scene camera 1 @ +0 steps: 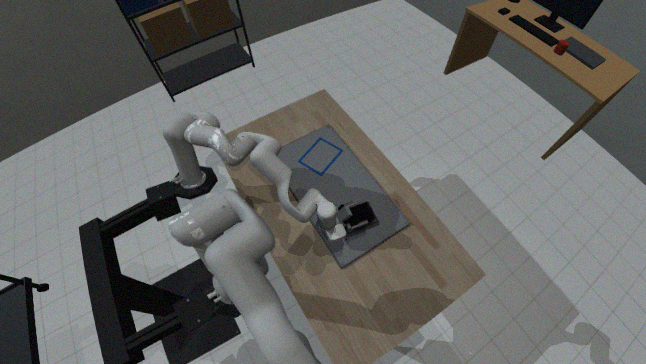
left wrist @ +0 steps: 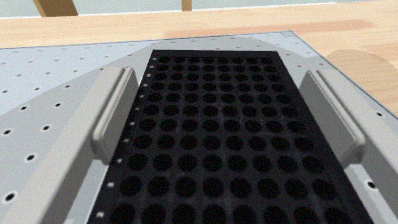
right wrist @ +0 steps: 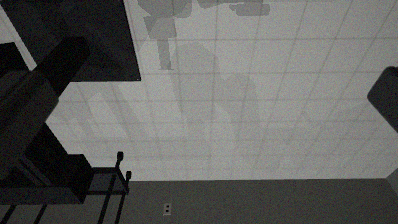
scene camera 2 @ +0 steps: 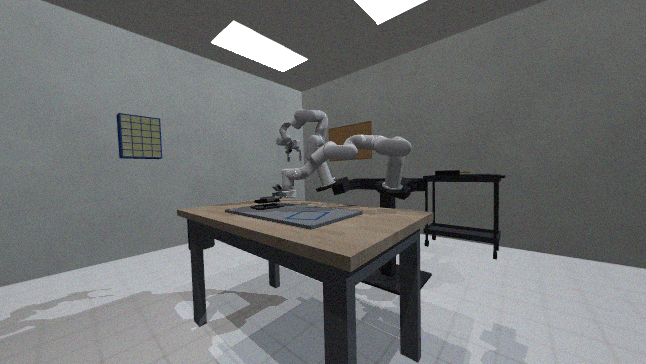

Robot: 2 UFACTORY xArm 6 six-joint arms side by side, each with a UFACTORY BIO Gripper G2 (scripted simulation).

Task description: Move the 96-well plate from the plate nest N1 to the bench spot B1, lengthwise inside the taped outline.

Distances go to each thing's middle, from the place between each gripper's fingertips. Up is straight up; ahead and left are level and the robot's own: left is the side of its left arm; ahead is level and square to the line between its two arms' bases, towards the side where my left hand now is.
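As for the black 96-well plate (left wrist: 228, 112), my left hand is 10 mm above it.
Counted from my right hand, that same black 96-well plate is 45 cm to the left of it and 58 cm ahead of it, and it sits 30 cm below it.
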